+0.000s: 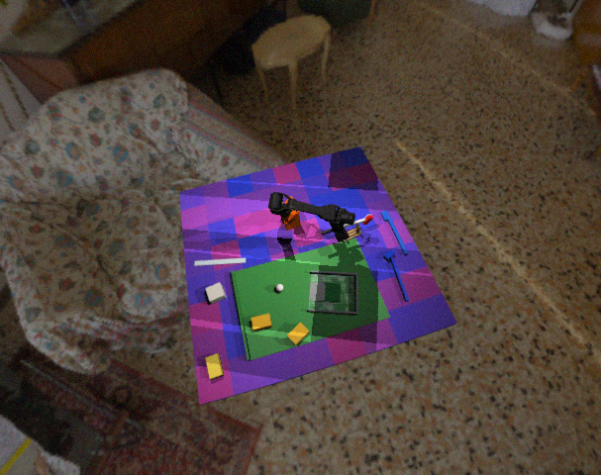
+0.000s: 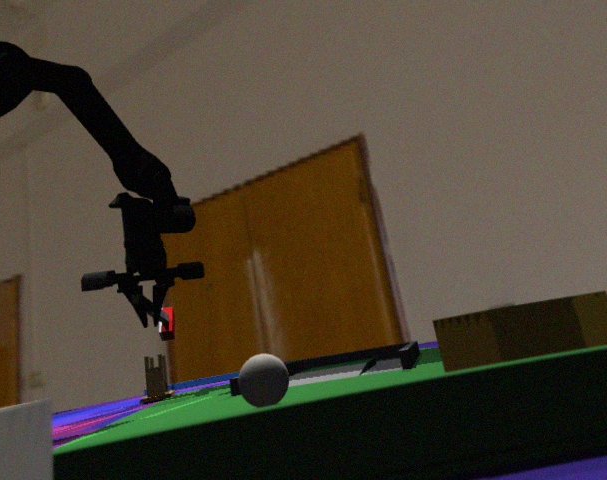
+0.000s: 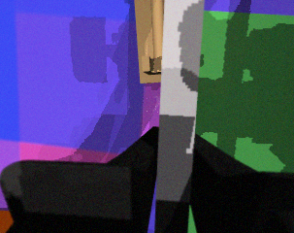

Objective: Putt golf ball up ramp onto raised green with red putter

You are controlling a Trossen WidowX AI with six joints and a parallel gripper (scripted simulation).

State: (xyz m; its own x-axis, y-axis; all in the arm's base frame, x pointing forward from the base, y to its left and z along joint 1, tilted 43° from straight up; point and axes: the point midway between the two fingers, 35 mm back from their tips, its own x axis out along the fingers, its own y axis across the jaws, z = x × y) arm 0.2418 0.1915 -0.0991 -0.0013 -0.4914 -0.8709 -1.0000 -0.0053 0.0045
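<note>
My gripper tip is 9 cm to the right of the tan stand, 9 cm above it and 1 cm past it. Round my gripper tip: white bar (67 cm to the right, 12 cm below, 11 cm behind); green mat (27 cm to the right, 24 cm ahead, 12 cm below); white golf ball (40 cm to the right, 16 cm ahead, 10 cm below).
</note>
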